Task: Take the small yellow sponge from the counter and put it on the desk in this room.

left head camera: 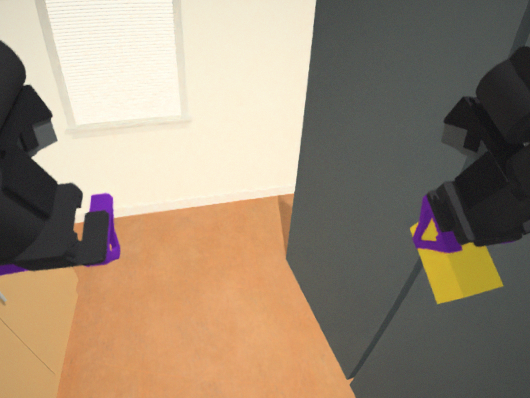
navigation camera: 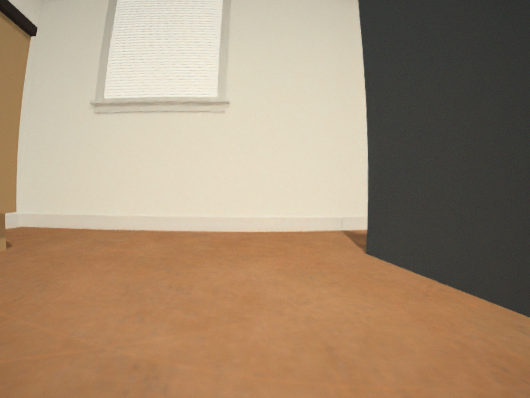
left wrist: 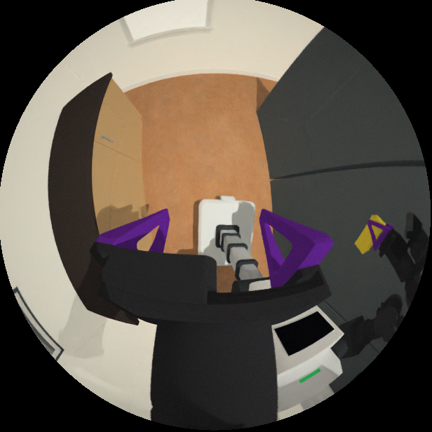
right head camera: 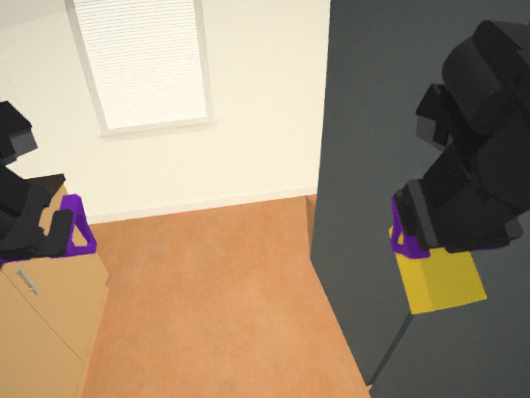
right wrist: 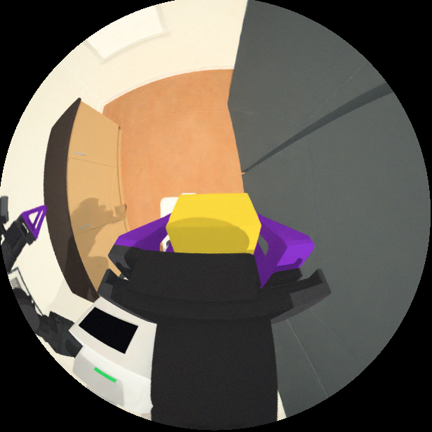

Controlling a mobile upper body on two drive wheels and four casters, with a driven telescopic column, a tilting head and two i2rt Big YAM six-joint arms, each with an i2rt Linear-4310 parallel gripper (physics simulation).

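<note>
The yellow sponge is a block held between the purple fingers of my right gripper, in front of the dark grey panels. My right gripper is shut on it. My left gripper is open, its purple fingers wide apart with nothing between them. The counter has a dark top over light wood doors and runs along the left in both wrist views. A desk does not show in any view.
Tall dark grey panels stand along the right, close to the right arm. A window is in the cream wall ahead. The orange-brown floor runs between counter and panels.
</note>
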